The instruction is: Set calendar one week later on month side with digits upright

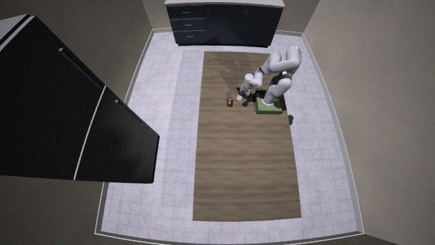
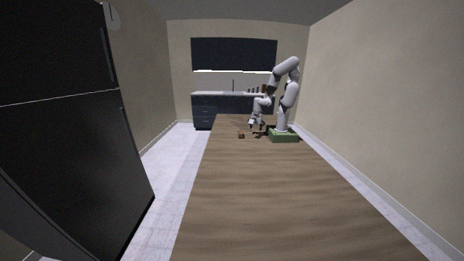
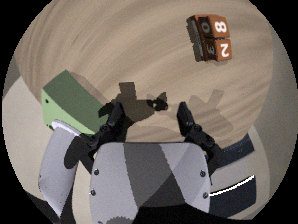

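Now: the calendar cube 130 mm ahead of my hand, 30 mm to the left of it and 40 mm below it. Round my hand: calendar tray (140 mm ahead, 40 mm to the left, 50 mm below).
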